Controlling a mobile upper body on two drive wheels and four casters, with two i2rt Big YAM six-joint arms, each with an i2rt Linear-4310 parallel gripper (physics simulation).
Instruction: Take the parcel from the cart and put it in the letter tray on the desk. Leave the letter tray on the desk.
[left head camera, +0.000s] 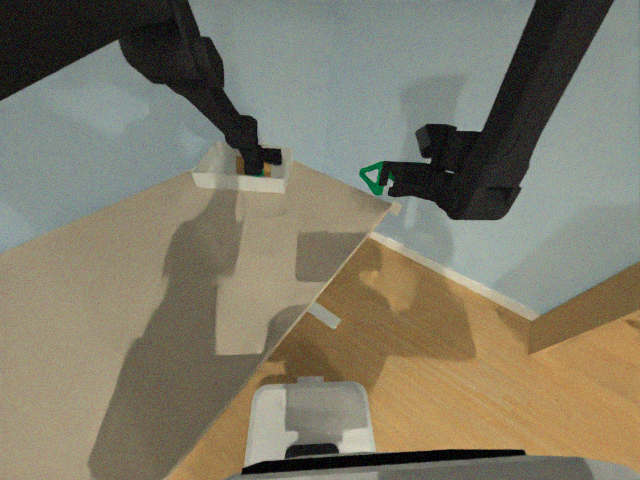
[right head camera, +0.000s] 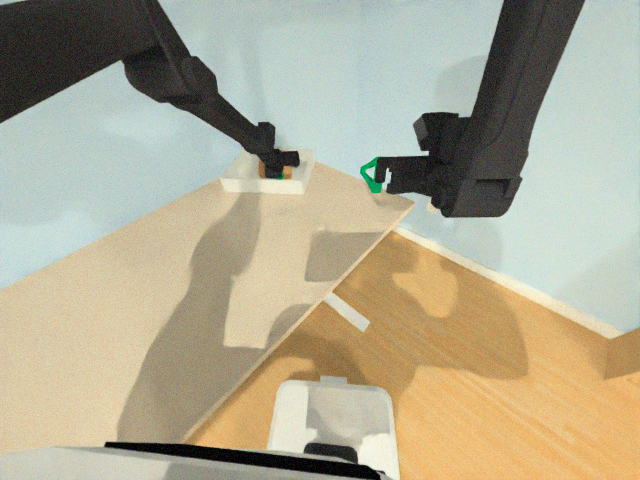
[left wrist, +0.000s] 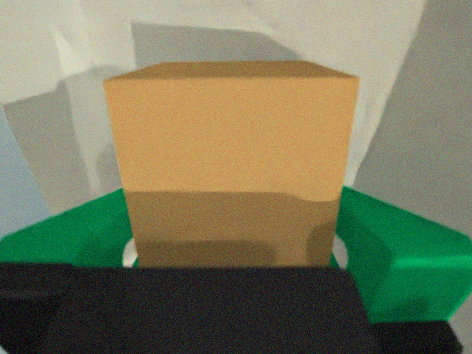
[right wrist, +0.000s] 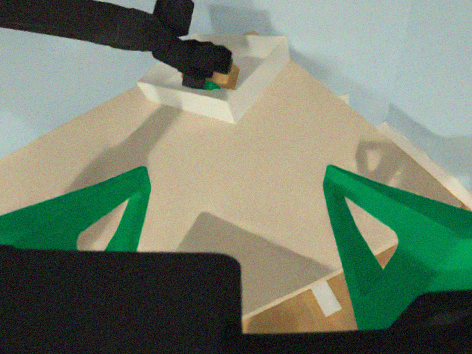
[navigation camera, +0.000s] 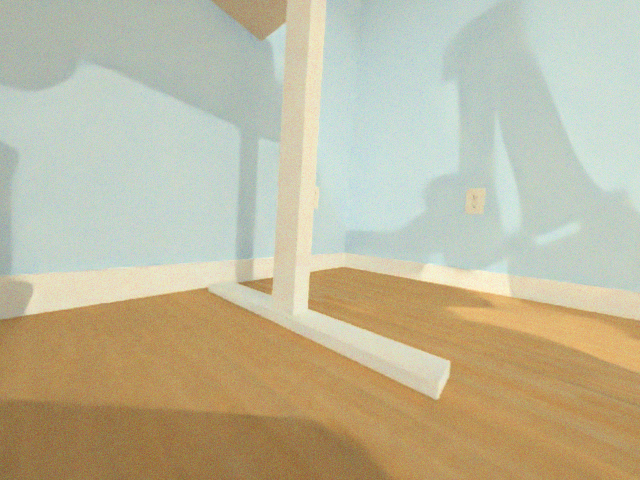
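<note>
My left gripper (left wrist: 235, 175) is visible, as is my right gripper (right head camera: 377, 169), the right gripper appearing also at (left head camera: 373, 172) and (right wrist: 236, 175). Brown cardboard parcel (left wrist: 226, 163) visible; in the navigation camera view the parcel is out of frame. White letter tray (left head camera: 217, 169), also (right head camera: 242, 175), (left wrist: 403, 147) and (right wrist: 259, 58); in the navigation camera view the tray is out of frame. Beige desk (right head camera: 140, 336), also (right wrist: 253, 190) and (navigation camera: 288, 306).
</note>
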